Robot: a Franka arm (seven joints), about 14 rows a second.
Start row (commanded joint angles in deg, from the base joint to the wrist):
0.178 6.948 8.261 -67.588 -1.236 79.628 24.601
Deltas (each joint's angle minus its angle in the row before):
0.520 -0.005 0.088 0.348 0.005 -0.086 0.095
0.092 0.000 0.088 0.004 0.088 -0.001 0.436
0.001 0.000 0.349 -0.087 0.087 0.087 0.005
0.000 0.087 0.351 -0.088 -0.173 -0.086 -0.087
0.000 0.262 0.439 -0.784 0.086 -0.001 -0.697
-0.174 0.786 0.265 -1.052 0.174 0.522 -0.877
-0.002 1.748 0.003 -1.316 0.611 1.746 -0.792
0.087 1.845 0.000 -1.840 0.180 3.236 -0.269
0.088 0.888 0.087 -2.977 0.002 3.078 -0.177
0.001 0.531 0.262 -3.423 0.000 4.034 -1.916
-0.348 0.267 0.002 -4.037 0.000 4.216 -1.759
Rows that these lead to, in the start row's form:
0.698 6.943 8.349 -67.240 -1.231 79.542 24.696
0.790 6.943 8.437 -67.236 -1.143 79.541 25.132
0.791 6.943 8.786 -67.323 -1.056 79.628 25.137
0.791 7.030 9.137 -67.411 -1.229 79.542 25.050
0.791 7.292 9.576 -68.195 -1.143 79.541 24.353
0.617 8.078 9.841 -69.247 -0.969 80.063 23.476
0.615 9.826 9.844 -70.563 -0.358 81.809 22.684
0.702 11.671 9.844 -72.403 -0.178 85.045 22.415
0.790 12.559 9.931 -75.380 -0.176 88.123 22.238
0.791 13.090 10.193 -78.803 -0.176 92.157 20.322
0.443 13.357 10.195 -82.840 -0.176 96.373 18.563

